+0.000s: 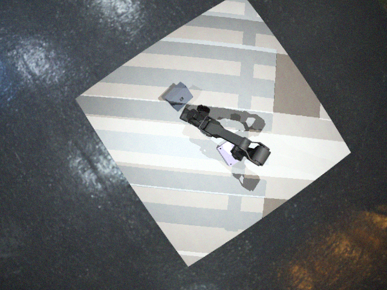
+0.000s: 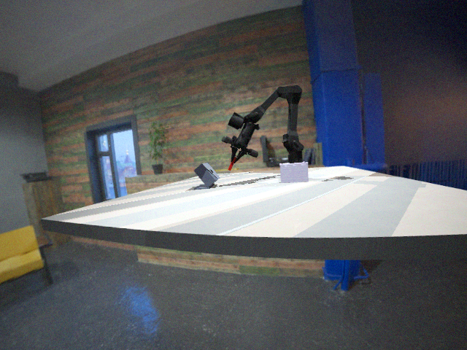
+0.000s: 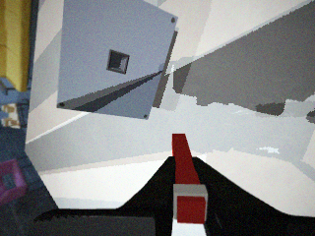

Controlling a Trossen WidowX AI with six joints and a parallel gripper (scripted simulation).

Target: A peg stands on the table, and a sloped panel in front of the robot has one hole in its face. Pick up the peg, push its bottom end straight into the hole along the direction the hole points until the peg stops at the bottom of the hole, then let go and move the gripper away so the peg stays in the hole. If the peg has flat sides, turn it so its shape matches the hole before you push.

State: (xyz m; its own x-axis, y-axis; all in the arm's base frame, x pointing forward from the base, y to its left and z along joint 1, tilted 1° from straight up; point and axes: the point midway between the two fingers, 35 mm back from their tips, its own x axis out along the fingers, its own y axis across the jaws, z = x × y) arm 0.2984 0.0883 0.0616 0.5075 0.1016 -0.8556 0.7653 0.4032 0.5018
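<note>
Now: gripper tip 150 mm short of the grey-blue sloped panel, 30 mm to the left of it and 50 mm above it. From my gripper tip the other things lie so: red square peg: 10 mm behind, 10 mm above.
</note>
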